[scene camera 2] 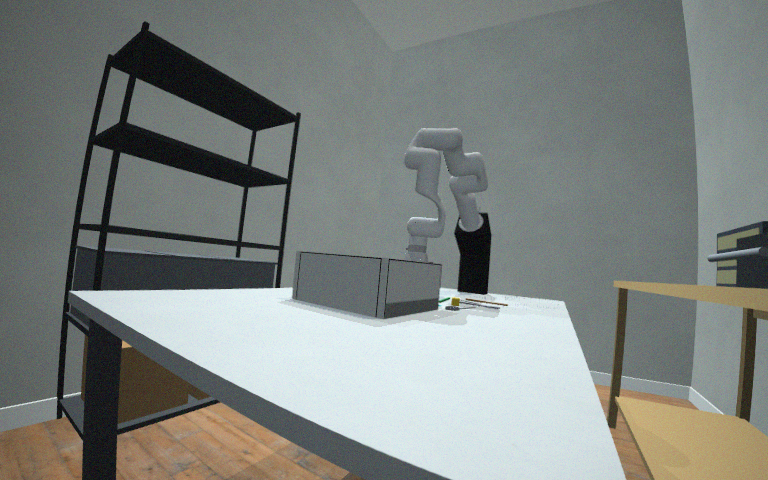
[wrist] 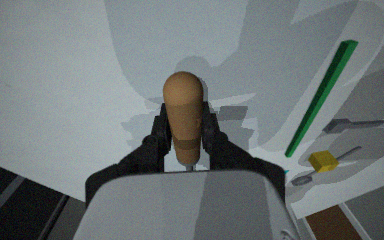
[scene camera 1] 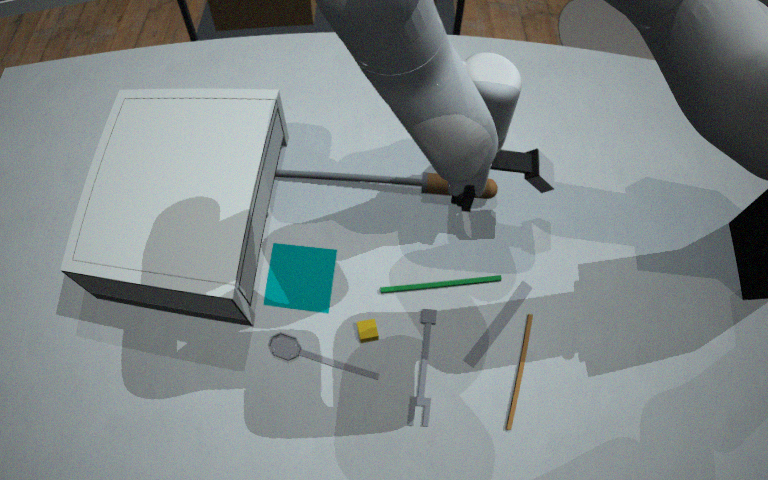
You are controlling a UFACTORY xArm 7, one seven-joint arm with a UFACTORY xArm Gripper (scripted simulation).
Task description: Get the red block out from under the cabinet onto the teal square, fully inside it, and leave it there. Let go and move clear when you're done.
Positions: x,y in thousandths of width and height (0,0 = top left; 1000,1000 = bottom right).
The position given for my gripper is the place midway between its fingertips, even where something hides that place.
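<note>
My gripper (scene camera 1: 601,399) (wrist: 483,469) is visible, as is a grey hook tool (scene camera 1: 563,382) (wrist: 478,385). Also visible: a grey forked tool (scene camera 1: 558,657), a teal square (scene camera 1: 390,578), a green stick (wrist: 902,202) and a grey flat bar (scene camera 1: 617,745); the bar is out of frame in the wrist view.
</note>
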